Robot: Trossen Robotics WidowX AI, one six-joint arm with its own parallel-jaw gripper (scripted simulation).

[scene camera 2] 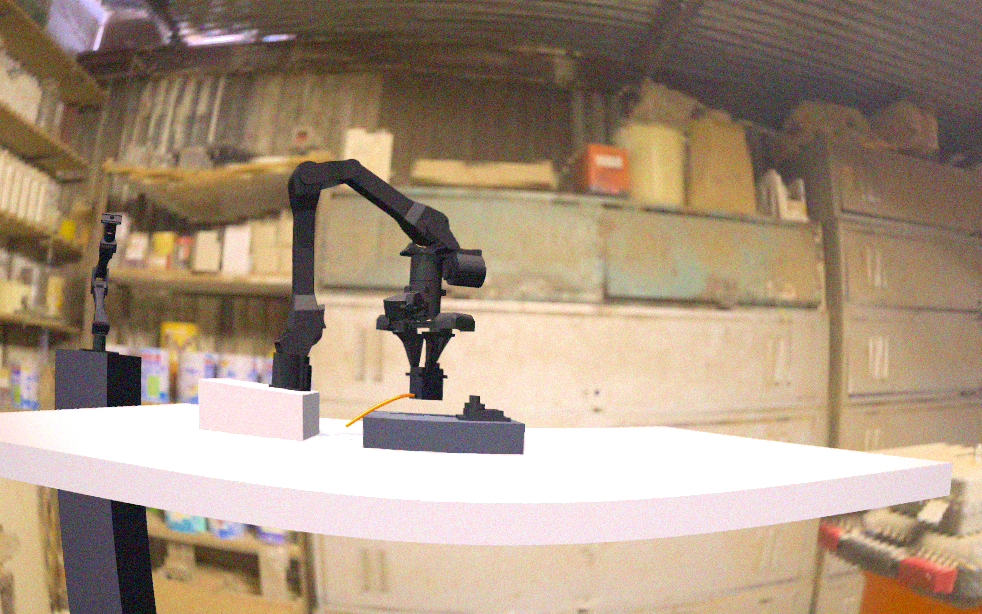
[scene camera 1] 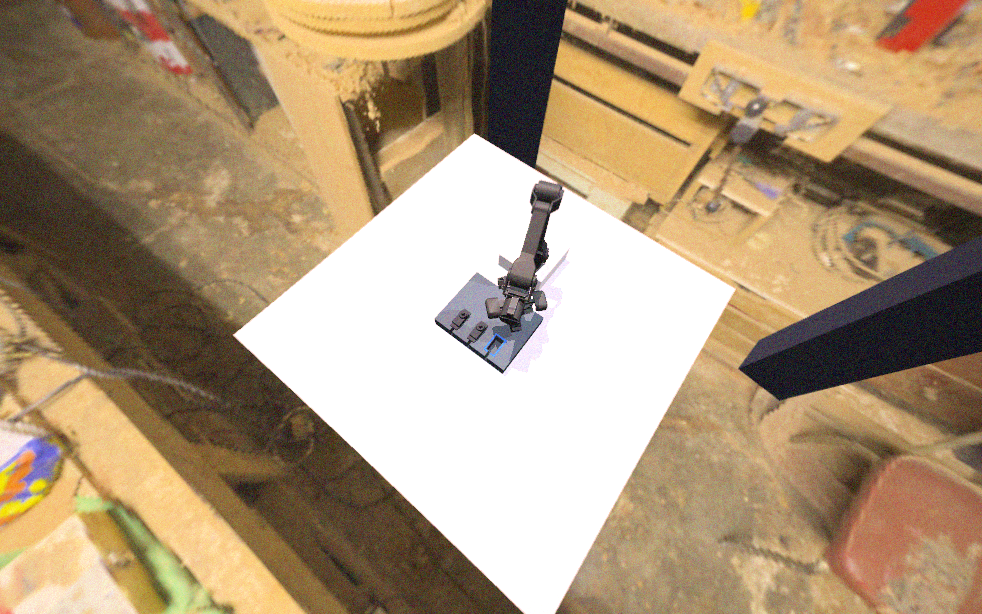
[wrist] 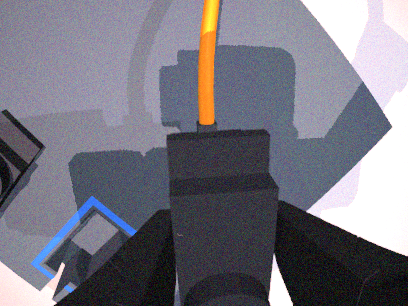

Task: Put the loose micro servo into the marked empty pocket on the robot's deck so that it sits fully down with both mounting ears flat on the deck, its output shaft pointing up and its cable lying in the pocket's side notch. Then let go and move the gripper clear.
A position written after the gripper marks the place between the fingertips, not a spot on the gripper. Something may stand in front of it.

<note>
In view: the gripper [scene camera 2: 421, 372], a micro servo [scene camera 2: 423, 386] and a grey deck [wrist: 102, 92].
The micro servo is seen too in the wrist view [wrist: 223, 202]. The gripper also shows in scene camera 1 [scene camera 1: 513, 315] and in the wrist view [wrist: 221, 218].
</note>
